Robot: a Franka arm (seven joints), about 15 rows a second.
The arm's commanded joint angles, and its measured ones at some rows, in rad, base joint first. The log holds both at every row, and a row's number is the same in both.
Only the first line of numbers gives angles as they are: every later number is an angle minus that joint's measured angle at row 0.
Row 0, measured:
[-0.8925 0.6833 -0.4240 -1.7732 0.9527 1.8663 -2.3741]
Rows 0 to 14, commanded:
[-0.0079 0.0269 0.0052 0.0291 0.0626 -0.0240 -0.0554]
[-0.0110 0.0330 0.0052 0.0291 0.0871 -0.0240 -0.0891]
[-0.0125 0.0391 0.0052 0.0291 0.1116 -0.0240 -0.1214]
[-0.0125 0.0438 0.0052 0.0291 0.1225 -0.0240 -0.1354]
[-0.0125 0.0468 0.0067 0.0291 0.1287 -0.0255 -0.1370]
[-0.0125 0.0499 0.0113 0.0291 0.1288 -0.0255 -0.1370]
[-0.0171 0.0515 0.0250 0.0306 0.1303 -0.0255 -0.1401]
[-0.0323 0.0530 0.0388 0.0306 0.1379 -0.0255 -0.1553]
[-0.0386 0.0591 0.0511 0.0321 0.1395 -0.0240 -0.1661]
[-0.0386 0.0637 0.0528 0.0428 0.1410 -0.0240 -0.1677]
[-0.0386 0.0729 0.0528 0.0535 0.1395 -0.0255 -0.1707]
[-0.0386 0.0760 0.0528 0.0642 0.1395 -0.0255 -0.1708]
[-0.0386 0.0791 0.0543 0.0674 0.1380 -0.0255 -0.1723]
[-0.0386 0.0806 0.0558 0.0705 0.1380 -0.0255 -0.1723]
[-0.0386 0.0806 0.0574 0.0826 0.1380 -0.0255 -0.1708]
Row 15, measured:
[-0.0238 0.0627 0.0471 0.0406 0.1201 -0.0064 -0.1600]
